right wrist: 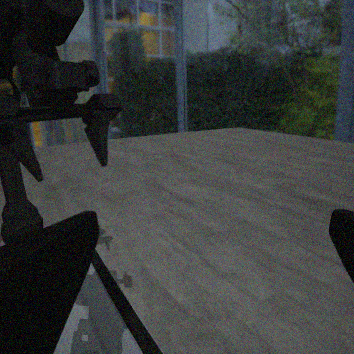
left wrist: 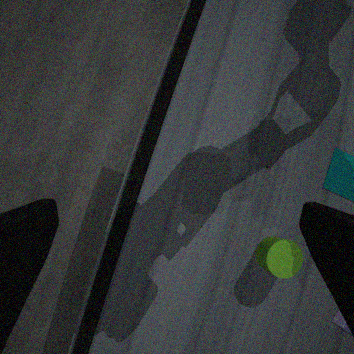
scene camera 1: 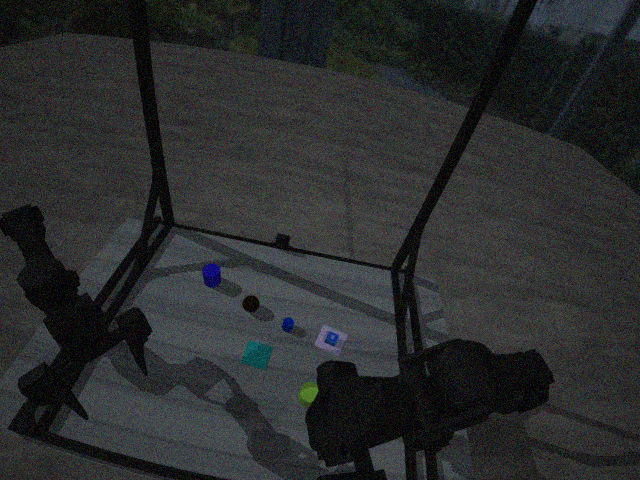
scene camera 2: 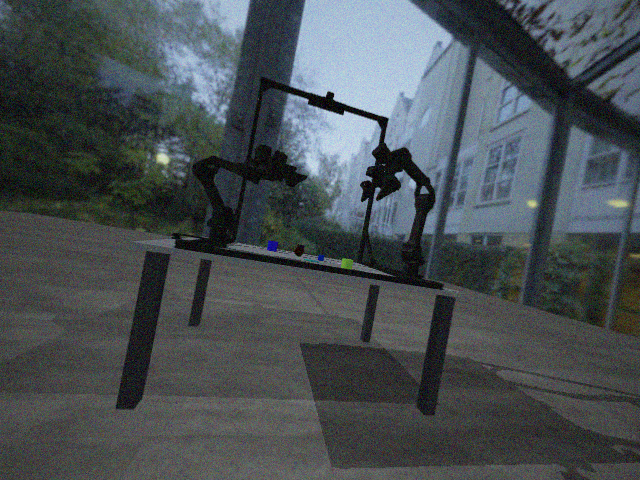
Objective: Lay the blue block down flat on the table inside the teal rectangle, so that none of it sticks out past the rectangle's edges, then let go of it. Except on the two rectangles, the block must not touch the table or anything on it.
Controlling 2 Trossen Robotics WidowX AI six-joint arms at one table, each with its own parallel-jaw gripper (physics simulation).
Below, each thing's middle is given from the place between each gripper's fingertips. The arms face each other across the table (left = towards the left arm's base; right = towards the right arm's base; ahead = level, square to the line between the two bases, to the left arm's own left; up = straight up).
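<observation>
My right hand is 20 cm past the green cylinder [left wrist: 281, 257], 28 cm to the right of it and 32 cm above it.
My left gripper is 280 mm above the green cylinder and 170 mm past it. Going by its middle, the green cylinder is nearer to my left gripper than to my right hand.
</observation>
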